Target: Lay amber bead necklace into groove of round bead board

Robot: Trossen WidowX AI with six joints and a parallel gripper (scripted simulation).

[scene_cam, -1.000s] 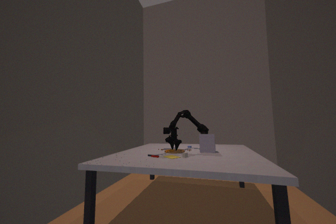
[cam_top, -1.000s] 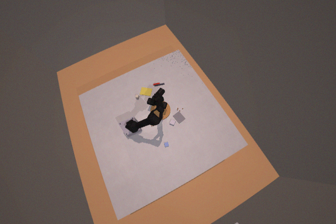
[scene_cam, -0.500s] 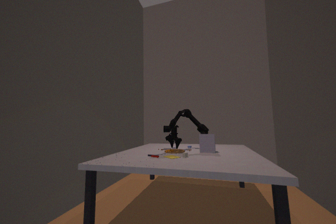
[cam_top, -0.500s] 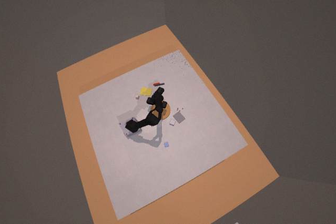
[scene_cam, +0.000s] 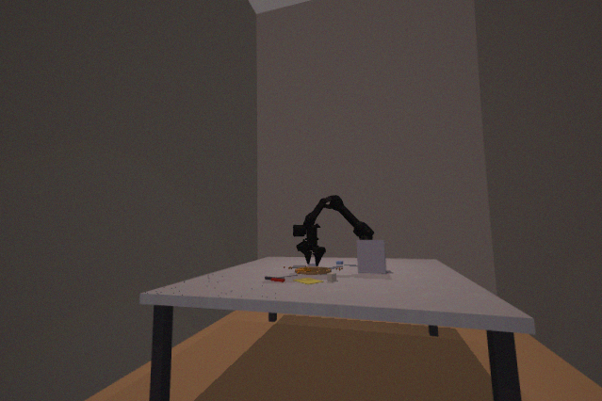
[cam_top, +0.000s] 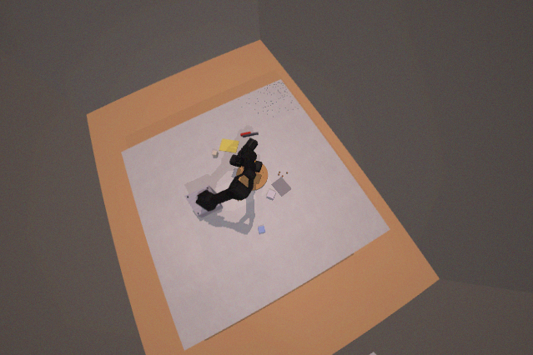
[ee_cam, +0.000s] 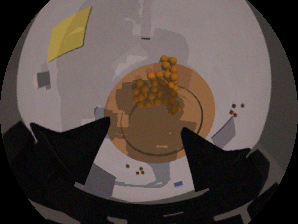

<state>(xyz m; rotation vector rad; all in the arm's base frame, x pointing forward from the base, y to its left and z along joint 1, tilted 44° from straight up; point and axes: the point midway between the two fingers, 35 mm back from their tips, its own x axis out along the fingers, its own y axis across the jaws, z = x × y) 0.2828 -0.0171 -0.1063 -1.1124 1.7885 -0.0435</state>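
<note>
The round bead board is 10 mm ahead of my gripper tip, 40 mm to the right of it and 30 mm below it. Round my gripper tip: thin grey bar 110 mm ahead, 130 mm to the left, 40 mm below; yellow pad 20 mm behind, 230 mm to the left, 40 mm below; grey square plate 120 mm ahead, 200 mm to the right, 40 mm below.
</note>
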